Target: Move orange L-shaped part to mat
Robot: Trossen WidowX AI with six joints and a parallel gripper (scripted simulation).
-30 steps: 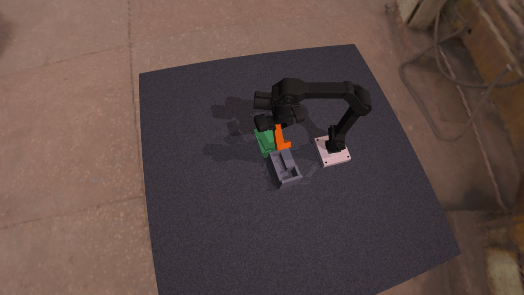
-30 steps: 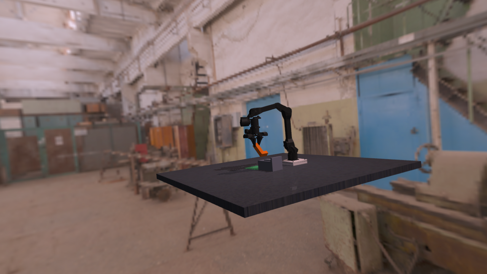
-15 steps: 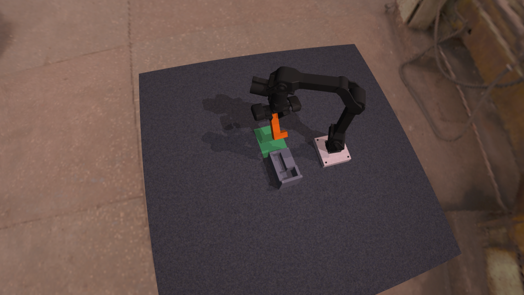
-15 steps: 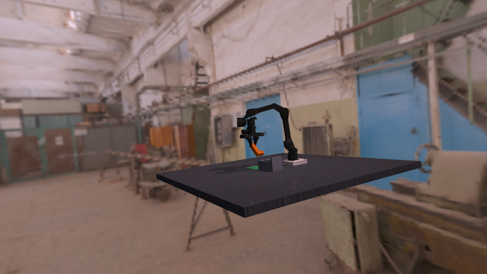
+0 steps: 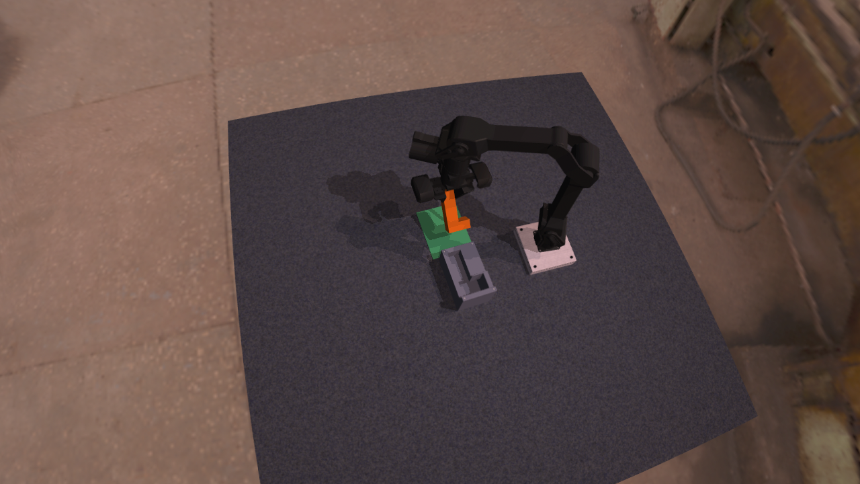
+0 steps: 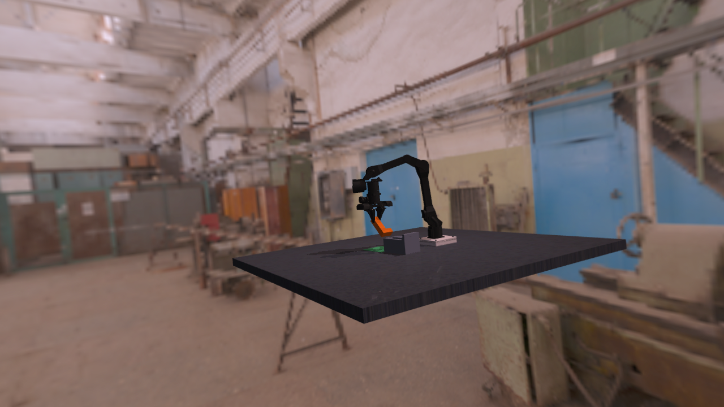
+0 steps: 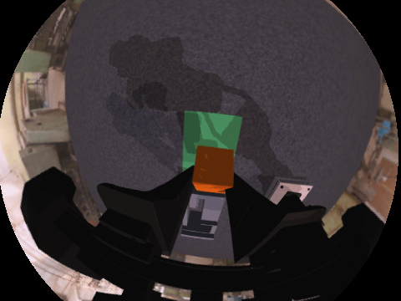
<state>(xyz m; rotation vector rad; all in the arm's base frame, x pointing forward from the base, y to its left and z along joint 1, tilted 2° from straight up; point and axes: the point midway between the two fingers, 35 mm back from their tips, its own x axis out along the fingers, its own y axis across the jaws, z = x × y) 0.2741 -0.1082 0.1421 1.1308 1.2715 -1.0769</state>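
The green mat is 15 cm below my gripper tip and 2 cm to the left of it. From my gripper tip the other things lie so: orange L-shaped part: 3 cm to the left, 3 cm below, 2 cm behind.
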